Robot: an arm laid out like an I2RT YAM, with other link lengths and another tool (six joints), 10 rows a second.
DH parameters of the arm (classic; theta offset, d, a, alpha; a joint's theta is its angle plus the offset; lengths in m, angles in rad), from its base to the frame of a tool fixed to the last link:
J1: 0 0.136 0.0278 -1.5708
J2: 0 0 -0.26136 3.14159
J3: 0.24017 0 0.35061 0
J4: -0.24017 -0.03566 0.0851 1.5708
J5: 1.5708 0.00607 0 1.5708
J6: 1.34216 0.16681 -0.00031 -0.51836
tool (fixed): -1.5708 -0.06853 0 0
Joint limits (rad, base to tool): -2.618..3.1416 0..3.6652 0..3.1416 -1.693..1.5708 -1.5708..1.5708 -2.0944..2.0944
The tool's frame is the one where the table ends.
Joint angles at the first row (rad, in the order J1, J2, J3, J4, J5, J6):
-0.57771, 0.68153, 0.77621, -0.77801, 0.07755, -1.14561
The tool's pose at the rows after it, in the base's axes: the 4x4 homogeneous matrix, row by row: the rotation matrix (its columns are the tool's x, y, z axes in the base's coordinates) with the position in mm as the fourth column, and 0 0 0 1 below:
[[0.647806 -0.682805 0.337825 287.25], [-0.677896 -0.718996 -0.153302 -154.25], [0.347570 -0.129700 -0.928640 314.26], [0 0 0 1]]
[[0.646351 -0.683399 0.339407 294.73], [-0.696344 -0.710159 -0.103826 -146.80], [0.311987 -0.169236 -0.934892 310.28], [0 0 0 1]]
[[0.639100 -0.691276 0.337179 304.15], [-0.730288 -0.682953 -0.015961 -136.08], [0.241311 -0.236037 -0.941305 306.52], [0 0 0 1]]
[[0.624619 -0.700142 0.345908 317.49], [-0.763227 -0.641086 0.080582 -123.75], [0.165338 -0.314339 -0.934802 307.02], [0 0 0 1]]
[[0.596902 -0.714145 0.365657 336.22], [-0.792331 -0.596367 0.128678 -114.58], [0.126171 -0.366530 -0.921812 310.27], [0 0 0 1]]
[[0.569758 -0.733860 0.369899 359.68], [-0.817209 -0.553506 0.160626 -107.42], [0.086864 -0.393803 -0.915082 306.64], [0 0 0 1]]
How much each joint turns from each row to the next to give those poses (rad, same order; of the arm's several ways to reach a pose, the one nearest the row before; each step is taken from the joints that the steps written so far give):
0.02300, 0.01817, 0.00523, 0.00665, -0.00239, 0.03390
0.03689, 0.03103, 0.01647, -0.01571, -0.00141, 0.06063
0.04692, 0.05275, 0.03994, -0.04169, -0.01546, 0.10180
0.05371, 0.06825, 0.05791, -0.03435, -0.02371, 0.12208
0.05783, 0.07896, 0.05875, 0.00766, 0.01258, 0.11114
0.05350, 0.09971, 0.05784, 0.01975, 0.02419, 0.09558

